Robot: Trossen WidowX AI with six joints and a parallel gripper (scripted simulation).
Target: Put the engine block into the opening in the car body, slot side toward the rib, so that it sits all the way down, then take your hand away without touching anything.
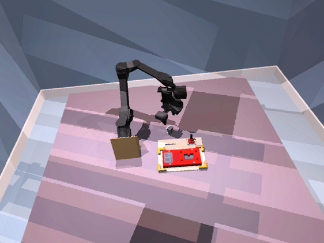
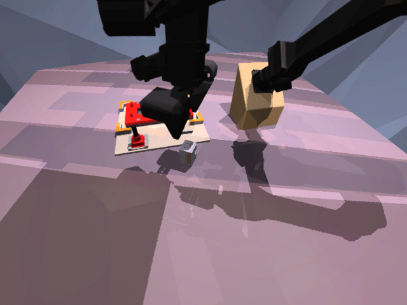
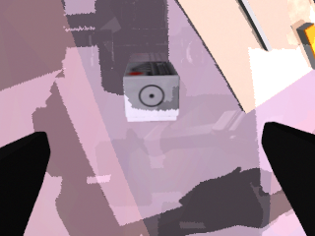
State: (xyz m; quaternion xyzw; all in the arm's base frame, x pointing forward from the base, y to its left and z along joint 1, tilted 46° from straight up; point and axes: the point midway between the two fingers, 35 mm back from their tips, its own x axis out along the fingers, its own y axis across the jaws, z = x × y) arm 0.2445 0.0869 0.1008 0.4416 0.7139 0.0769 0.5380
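Now: the grey engine block 10 mm behind my gripper tip and 90 mm below it.
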